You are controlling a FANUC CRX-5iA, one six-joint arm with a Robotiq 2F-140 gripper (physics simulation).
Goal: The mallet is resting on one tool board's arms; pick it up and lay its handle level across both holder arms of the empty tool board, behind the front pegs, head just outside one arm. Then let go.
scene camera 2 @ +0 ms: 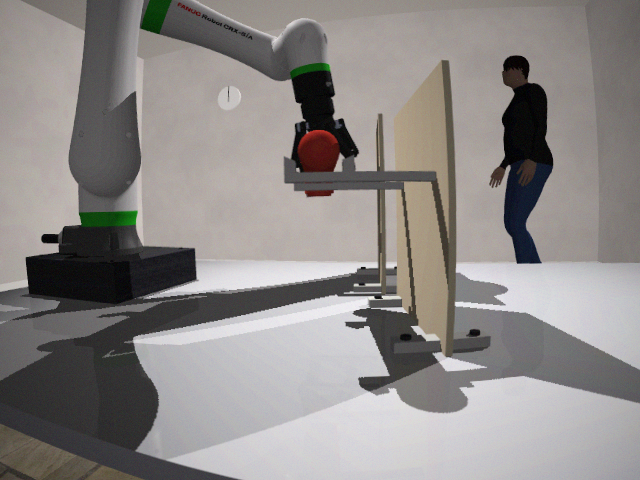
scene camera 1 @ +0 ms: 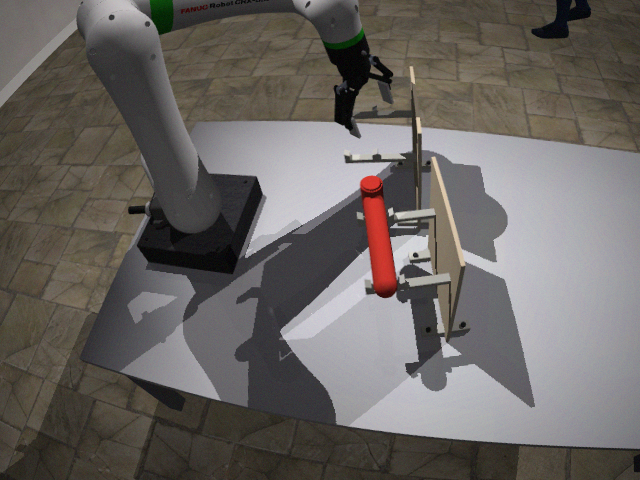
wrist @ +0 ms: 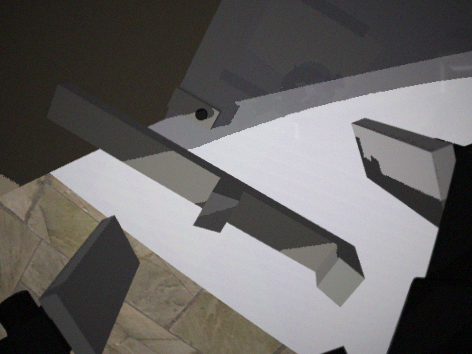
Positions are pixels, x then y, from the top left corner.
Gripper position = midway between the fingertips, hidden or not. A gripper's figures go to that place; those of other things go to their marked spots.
Scene:
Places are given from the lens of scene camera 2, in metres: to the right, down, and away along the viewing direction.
my gripper [scene camera 2: 333,191]: 0.03, -0.11, 0.89
red mallet [scene camera 2: 318,151]: 0.00, -0.09, 0.37
tool board [scene camera 2: 424,178]: 0.11, -0.07, 0.40
tool board [scene camera 2: 381,270]: 0.11, 0.05, 0.68

